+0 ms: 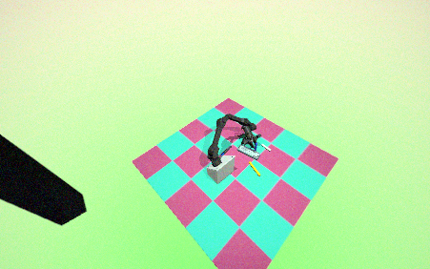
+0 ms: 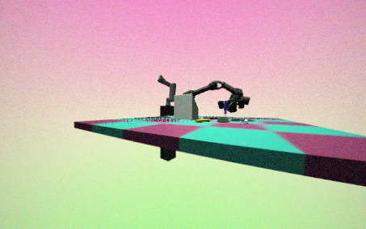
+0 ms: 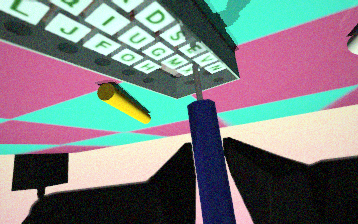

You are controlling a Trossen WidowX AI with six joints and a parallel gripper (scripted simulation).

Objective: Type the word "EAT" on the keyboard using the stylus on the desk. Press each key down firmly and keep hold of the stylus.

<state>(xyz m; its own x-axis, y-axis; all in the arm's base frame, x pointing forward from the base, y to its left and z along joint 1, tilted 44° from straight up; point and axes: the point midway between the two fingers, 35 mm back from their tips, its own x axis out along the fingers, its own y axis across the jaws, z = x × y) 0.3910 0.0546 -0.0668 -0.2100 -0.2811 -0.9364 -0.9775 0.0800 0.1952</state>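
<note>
Now: gripper tip 130 mm short of the white piece, 20 mm to the left of it and 70 mm above it. The rest, counted from my gripper tip: yellow rod 110 mm behind, 120 mm to the right, 70 mm below; then blue stylus 10 mm below.
</note>
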